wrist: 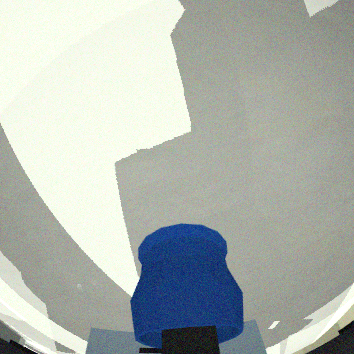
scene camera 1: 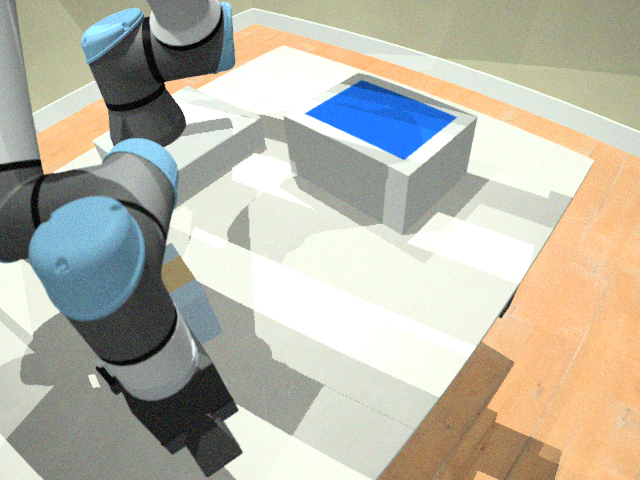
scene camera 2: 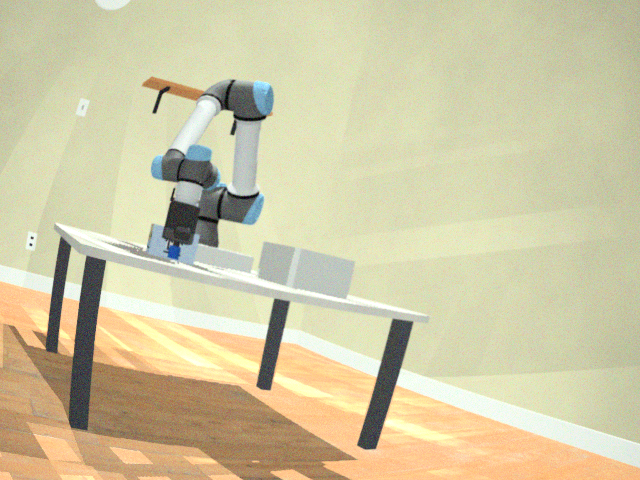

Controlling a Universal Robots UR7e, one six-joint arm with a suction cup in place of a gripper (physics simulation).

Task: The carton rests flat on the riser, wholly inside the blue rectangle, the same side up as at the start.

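Seen in the pictures: hand at its tool point: (wrist: 182, 257) (scene camera 2: 172, 258); arm's base at its link origin: (scene camera 1: 149, 131) (scene camera 2: 198, 243).
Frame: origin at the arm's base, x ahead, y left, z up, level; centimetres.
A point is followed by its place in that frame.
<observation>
The carton (scene camera 1: 200, 316) {z -0.3, x 45.5, y -10.1 cm} (scene camera 2: 155, 243) {z -2.5, x 45.5, y -21.5 cm} (wrist: 106, 342) {z -4.5, x 45.5, y -10.1 cm} is blue-grey with a tan strip across its top. It stands on the table, partly hidden by the arm in scene camera 1 and by the gripper in scene camera 2. My gripper's blue suction cup (scene camera 2: 174, 252) (wrist: 182, 234) is low over the table, in front of the carton. Its tip is free and holds nothing; the carton shows behind the cup in the wrist view. The cup is hidden in scene camera 1. The grey riser (scene camera 1: 336, 161) {z 1.9, x 34.6, y 19.8 cm} (scene camera 2: 320, 272) {z 0.4, x 46.4, y 30.4 cm} bears the blue rectangle (scene camera 1: 382, 118) {z 6.1, x 34.8, y 29.3 cm} on its top.
A lower, long grey block (scene camera 1: 219, 155) {z -2.2, x 14.5, y 8.1 cm} (scene camera 2: 224, 258) {z -2.7, x 14.6, y 7.7 cm} stands between the arm's base and the riser. The white table (scene camera 1: 361, 304) {z -5.9, x 53.6, y 9.1 cm} (scene camera 2: 392, 308) {z -5.9, x 51.1, y 55.1 cm} has its edge on the right in scene camera 1. A wooden shelf (scene camera 2: 175, 88) is on the wall behind the arm.
</observation>
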